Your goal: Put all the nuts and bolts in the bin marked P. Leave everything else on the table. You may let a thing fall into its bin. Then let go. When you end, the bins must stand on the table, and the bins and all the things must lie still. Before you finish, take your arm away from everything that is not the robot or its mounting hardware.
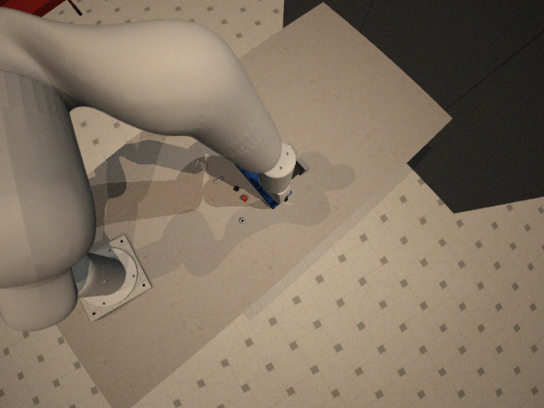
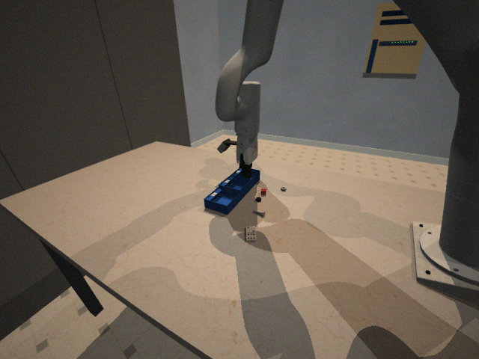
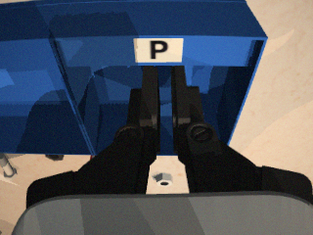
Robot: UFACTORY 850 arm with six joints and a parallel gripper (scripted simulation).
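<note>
My hand is 1 cm short of the blue bin, 9 cm to the right of it and 2 cm above it. Round my hand: grey nut (15 cm behind, 2 cm to the left, 3 cm below); red die (8 cm behind, 7 cm to the left, 3 cm below); black nut (8 cm behind, 11 cm to the left, 3 cm below).
</note>
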